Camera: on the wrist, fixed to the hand. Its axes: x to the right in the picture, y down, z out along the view.
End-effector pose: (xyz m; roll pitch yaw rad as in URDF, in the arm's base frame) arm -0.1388 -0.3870 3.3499 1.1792 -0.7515 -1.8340
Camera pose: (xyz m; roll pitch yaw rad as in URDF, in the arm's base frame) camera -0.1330 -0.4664 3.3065 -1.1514 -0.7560 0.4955
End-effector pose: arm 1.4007 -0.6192 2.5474 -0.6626 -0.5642 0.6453
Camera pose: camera 1.4715 -0.6749 2.5583 -0.9506 0.6013 1.5956
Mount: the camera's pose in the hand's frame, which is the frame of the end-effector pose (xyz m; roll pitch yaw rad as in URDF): 0.0253 -0.0667 -0.0560 -0.1603 0.1671 1.4665
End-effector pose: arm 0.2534 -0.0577 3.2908 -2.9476 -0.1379 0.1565
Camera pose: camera 0.2604 -0.0013 3.3614 3.1385 0.0115 -1.3089
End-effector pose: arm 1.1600 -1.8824 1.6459 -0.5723 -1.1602 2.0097
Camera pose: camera 1.2297 -1.8275 1.6647 -1.4098 0.1746 2.8513
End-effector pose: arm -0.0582 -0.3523 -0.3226 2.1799 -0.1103 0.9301
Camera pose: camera -0.1091 -0.2799 -0.3423 3.0393 -1.1322 -0.6336
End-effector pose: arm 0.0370 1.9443 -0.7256 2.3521 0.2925 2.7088
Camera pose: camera -0.0193 1.8748 -0.7405 2.4110 -0.8470 1.6646
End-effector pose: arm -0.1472 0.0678 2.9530 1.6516 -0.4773 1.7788
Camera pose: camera -0.2176 0.1050 2.9096 -1.5055 -1.1873 -1.5964
